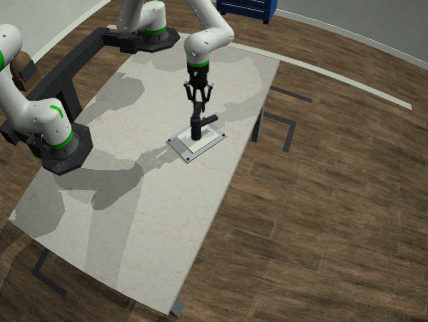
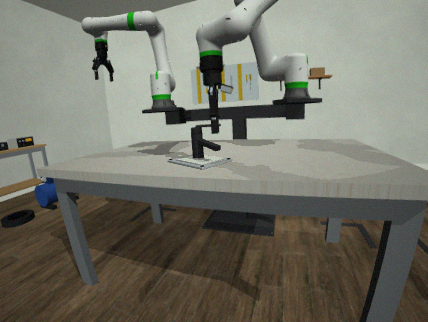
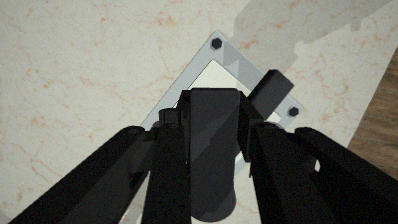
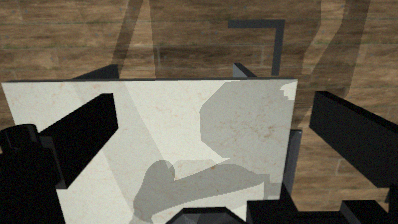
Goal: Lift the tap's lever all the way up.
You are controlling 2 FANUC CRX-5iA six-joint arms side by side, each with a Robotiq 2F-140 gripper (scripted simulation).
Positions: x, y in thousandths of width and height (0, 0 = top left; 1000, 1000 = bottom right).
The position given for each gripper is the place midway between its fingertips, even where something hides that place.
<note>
In view: the left gripper (image 3: 531, 471), the right gripper (image 4: 536, 493) and a flat lever (image 3: 539, 502).
</note>
